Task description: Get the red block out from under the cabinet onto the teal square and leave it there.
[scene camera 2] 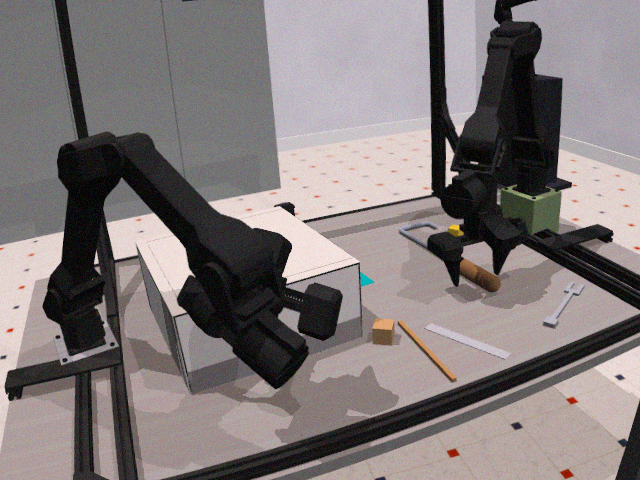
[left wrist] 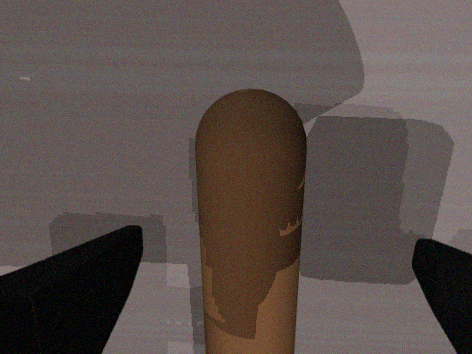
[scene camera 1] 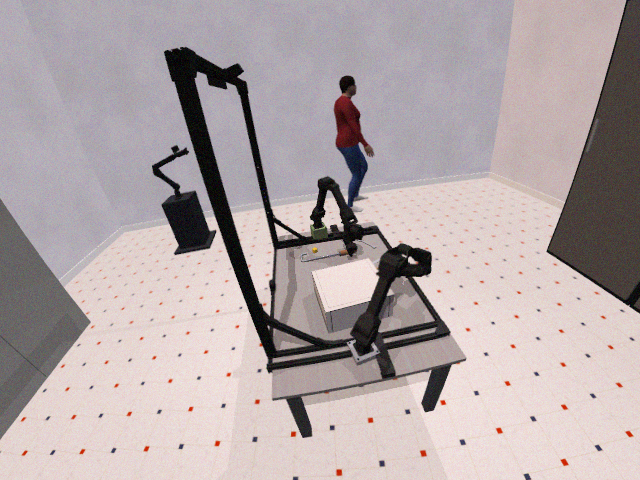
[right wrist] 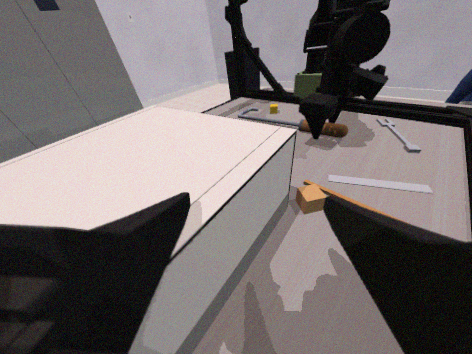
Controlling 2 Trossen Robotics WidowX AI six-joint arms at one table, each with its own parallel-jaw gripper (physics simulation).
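Places are measured from the left arm's base along level axes (x ahead, y left, z up), in metres.
Where they show: left gripper, fingertip midpoint: (scene camera 2: pixel 476 279) (left wrist: pixel 277 245) (scene camera 1: pixel 349 252) (right wrist: pixel 323 131); right gripper, fingertip midpoint: (scene camera 2: pixel 298 285) (right wrist: pixel 256 200); left arm's base, origin of the base link: (scene camera 2: pixel 531 190) (scene camera 1: pixel 318 226) (right wrist: pixel 313 71); right arm's base, origin of the base link: (scene camera 2: pixel 84 341) (scene camera 1: pixel 363 347).
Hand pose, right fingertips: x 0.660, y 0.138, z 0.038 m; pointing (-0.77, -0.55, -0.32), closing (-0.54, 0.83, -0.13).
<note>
Each offset is from my right fingertips to the centre of the thing. "pt": to the spot under its first point.
The white cabinet @(0.025 m ahead, 0.172 m right, 0.068 m down) (scene camera 1: pixel 346 284) (scene camera 2: pixel 320 253) (right wrist: pixel 150 160) stands on the table. A corner of the teal square @(pt 0.226 m back, 0.170 m right, 0.135 m down) (scene camera 2: pixel 366 280) shows past its edge in scene camera 2. The red block does not show. A hooked grey rod with a brown handle @(0.432 m back, 0.144 m right, 0.123 m down) (scene camera 1: pixel 342 253) (scene camera 2: pixel 485 279) (left wrist: pixel 250 200) (right wrist: pixel 341 130) lies on the table. My left gripper (scene camera 2: pixel 476 279) (left wrist: pixel 277 245) (right wrist: pixel 323 131) is open above the handle, its fingers spread to either side with gaps. My right gripper (right wrist: pixel 256 200) is open and empty, raised beside the cabinet's side.
A yellow cube @(0.498 m back, 0.216 m right, 0.124 m down) (scene camera 1: pixel 314 250) (scene camera 2: pixel 454 230) (right wrist: pixel 273 108) lies near the rod. An orange cube @(0.133 m back, 0.014 m left, 0.121 m down) (scene camera 2: pixel 383 331) (right wrist: pixel 311 198), an orange stick @(0.166 m back, 0.078 m left, 0.133 m down) (scene camera 2: pixel 426 351), a pale strip @(0.235 m back, 0.098 m left, 0.135 m down) (scene camera 2: pixel 467 341) (right wrist: pixel 380 183) and a grey wrench @(0.449 m back, 0.127 m left, 0.133 m down) (scene camera 2: pixel 563 305) (right wrist: pixel 398 135) lie on the table. Black frame rails border it.
</note>
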